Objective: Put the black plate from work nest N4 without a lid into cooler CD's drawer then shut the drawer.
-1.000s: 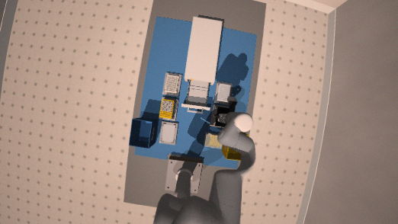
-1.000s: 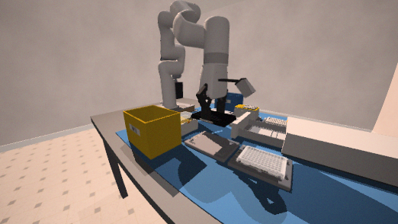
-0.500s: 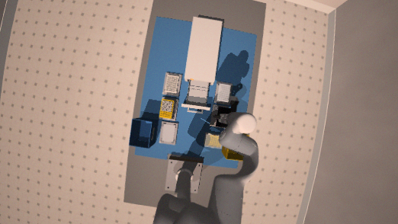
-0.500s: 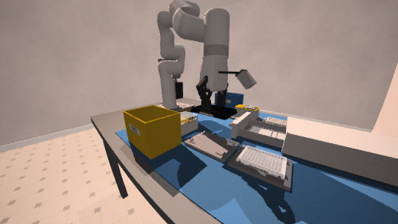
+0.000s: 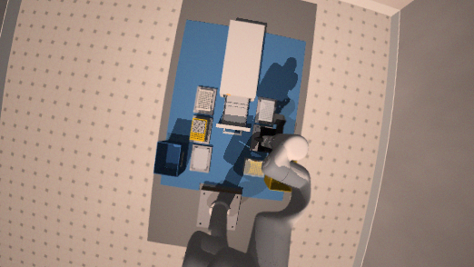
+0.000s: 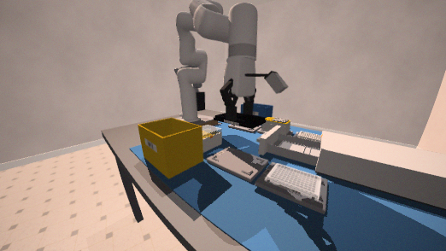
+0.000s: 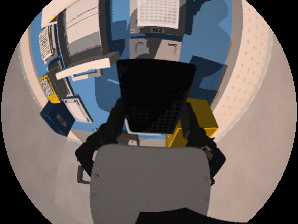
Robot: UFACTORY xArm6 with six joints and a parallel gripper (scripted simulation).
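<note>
The drawer is 180 mm ahead of my hand, 160 mm to the left of it and 130 mm below it. Round my hand: cooler CD: 310 mm ahead, 150 mm to the left, 130 mm below; then black plate: 10 mm below; then yellow bin: 200 mm behind, 120 mm below, 100 mm to the right.
</note>
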